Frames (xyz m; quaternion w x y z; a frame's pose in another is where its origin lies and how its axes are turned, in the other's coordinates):
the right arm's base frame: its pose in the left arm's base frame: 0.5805 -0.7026 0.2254 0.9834 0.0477 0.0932 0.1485
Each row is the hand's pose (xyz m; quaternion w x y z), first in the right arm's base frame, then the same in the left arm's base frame.
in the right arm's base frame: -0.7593 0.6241 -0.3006 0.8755 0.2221 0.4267 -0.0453
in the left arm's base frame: -0.3682 -0.3175 0.1356 0.8173 0.1926 0.5363 0.0851
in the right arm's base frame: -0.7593 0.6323 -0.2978 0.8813 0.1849 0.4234 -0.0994
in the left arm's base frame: -0.3700 -0.3099 0.1394 0.8331 0.1517 0.5307 0.0361
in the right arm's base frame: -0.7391 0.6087 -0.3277 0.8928 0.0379 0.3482 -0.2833
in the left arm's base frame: -0.3502 -0.3243 0.1038 0.8857 0.0017 0.4447 -0.1329
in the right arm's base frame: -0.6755 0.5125 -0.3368 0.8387 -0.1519 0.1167 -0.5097
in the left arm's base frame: -0.2651 -0.3960 0.0725 0.8968 -0.1742 0.1947 -0.3570
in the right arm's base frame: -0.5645 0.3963 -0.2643 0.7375 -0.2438 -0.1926 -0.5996
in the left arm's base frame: -0.1137 -0.4780 0.1105 0.8439 -0.2319 -0.1283 -0.4666
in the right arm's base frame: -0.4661 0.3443 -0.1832 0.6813 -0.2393 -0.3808 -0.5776
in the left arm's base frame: 0.0094 -0.5032 0.1669 0.8026 -0.2001 -0.3189 -0.4627
